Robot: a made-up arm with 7 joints.
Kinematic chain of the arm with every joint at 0, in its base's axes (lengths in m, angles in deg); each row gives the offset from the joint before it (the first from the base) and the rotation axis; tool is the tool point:
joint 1: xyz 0 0.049 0 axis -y
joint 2: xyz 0 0.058 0 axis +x
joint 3: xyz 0 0 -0.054 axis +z
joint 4: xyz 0 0 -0.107 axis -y
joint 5: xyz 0 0 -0.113 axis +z
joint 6: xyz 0 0 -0.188 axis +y
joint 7: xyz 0 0 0 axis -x
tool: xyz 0 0 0
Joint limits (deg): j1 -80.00..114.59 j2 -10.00..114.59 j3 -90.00..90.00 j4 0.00..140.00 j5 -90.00..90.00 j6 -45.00..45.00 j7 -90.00..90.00
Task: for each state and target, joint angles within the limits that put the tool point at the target. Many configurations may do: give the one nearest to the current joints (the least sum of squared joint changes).
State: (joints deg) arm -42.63 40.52 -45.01 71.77 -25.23 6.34 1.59
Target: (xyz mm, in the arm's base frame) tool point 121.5 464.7 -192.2
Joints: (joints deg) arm -27.77 90.32 -30.37 49.36 -25.23 6.34 1.59
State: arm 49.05 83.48 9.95 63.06 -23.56 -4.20 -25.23
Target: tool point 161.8 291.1 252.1
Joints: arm 49.01 88.69 9.09 85.80 -23.56 -4.20 -25.23
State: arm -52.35 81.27 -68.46 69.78 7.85 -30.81 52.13
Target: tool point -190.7 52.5 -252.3
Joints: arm -53.13 57.17 -72.95 98.02 7.85 -30.81 52.13
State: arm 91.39 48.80 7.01 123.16 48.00 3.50 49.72
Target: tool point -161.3 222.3 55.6
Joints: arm 112.91 23.96 54.00 139.88 48.00 3.50 49.72
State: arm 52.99 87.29 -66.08 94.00 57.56 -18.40 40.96
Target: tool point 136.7 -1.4 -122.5
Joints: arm 39.18 75.55 -81.97 137.17 57.56 -18.40 40.96
